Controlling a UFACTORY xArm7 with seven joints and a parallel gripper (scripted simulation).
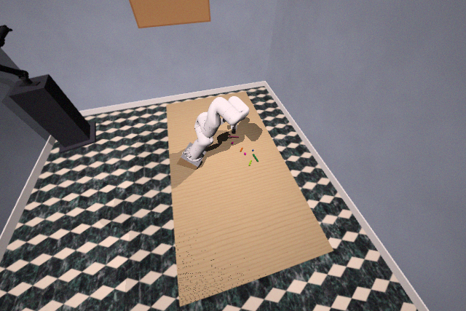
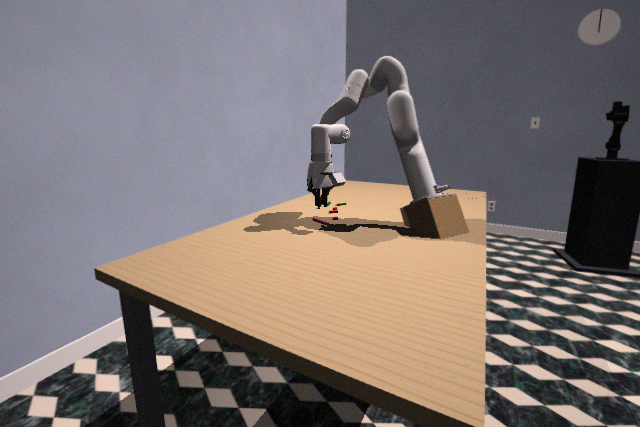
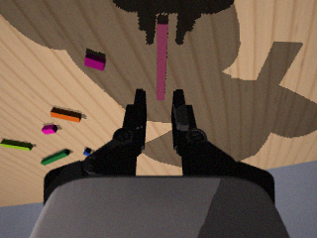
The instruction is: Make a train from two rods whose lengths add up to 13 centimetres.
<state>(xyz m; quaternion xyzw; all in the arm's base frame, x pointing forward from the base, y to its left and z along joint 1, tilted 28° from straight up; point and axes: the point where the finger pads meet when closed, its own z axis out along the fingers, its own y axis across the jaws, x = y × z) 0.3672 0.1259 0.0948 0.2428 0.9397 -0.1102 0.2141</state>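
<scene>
My gripper is now 80 mm above the pink rod. Round my hand: blue rod (80 mm ahead, 210 mm to the right, 80 mm below); then green rod (60 mm ahead, 280 mm to the right, 80 mm below); then orange rod (10 mm behind, 160 mm to the right, 80 mm below).
</scene>
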